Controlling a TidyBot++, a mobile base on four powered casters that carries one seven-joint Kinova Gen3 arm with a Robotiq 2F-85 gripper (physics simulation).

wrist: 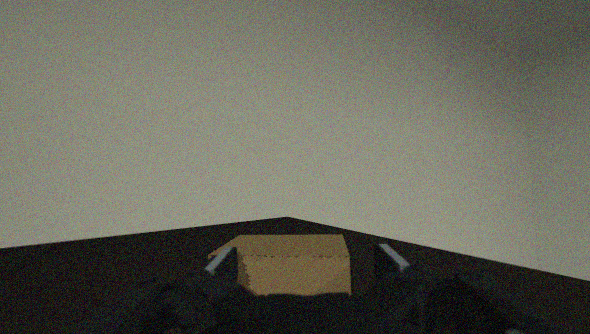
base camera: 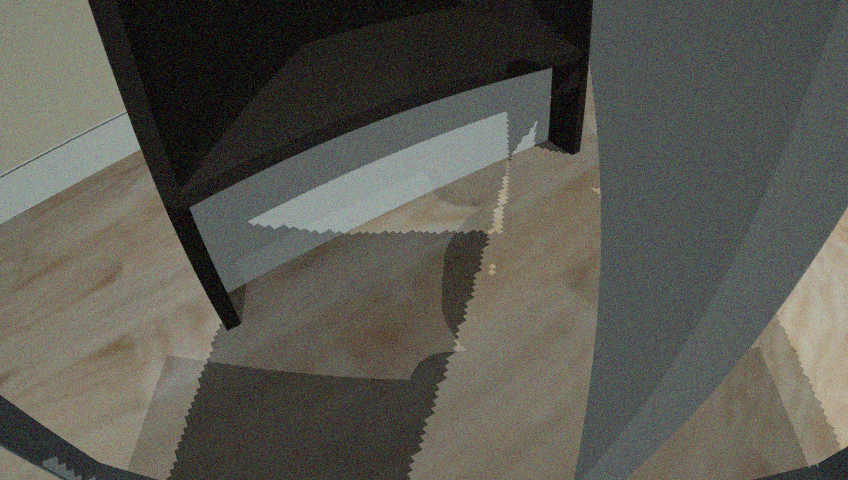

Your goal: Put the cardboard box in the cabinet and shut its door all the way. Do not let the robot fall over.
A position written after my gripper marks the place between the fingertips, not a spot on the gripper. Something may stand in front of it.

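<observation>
In the wrist view I see my gripper [wrist: 305, 260] together with a cardboard box [wrist: 307, 265], and a dark cabinet [wrist: 74, 279] shows there too. The base camera view gives me the cabinet [base camera: 266, 136] again, while the cardboard box is out of frame in the base camera view.
</observation>
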